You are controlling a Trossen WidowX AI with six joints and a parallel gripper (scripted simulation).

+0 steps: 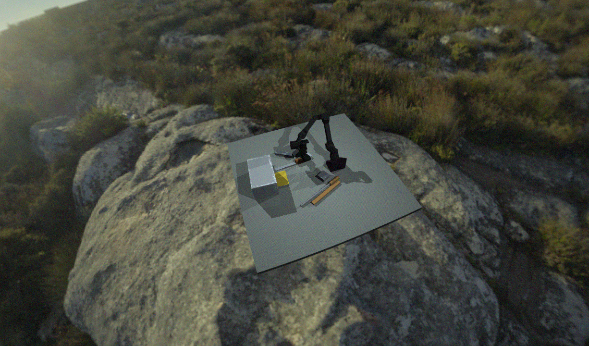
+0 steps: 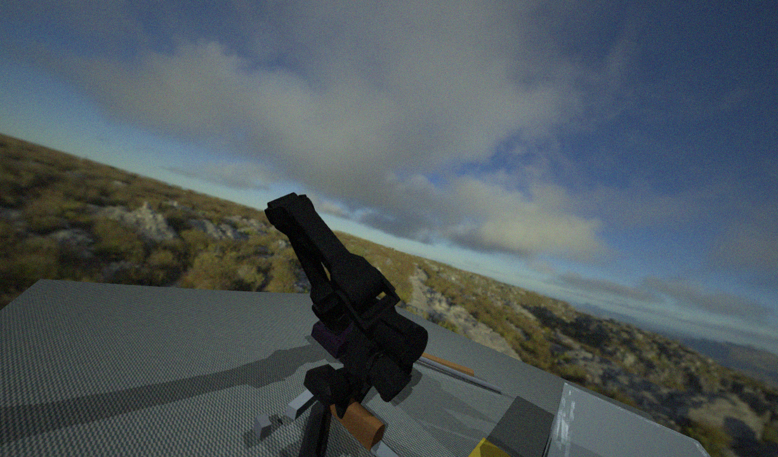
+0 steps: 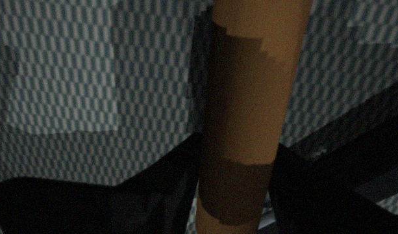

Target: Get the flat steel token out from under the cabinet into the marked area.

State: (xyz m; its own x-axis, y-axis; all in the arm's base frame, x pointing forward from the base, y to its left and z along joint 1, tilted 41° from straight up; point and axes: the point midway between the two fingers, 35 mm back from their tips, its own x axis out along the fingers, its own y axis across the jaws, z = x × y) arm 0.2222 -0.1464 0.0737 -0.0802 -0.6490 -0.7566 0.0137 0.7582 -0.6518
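Right now the grey bar is 7 cm behind my gripper tip and 4 cm to the right of it. The rest, counted from my gripper tip: grey block (7 cm behind, 24 cm to the left, 1 cm above); small grey cube (5 cm behind, 13 cm to the right); wooden stick (2 cm behind, 39 cm to the left).
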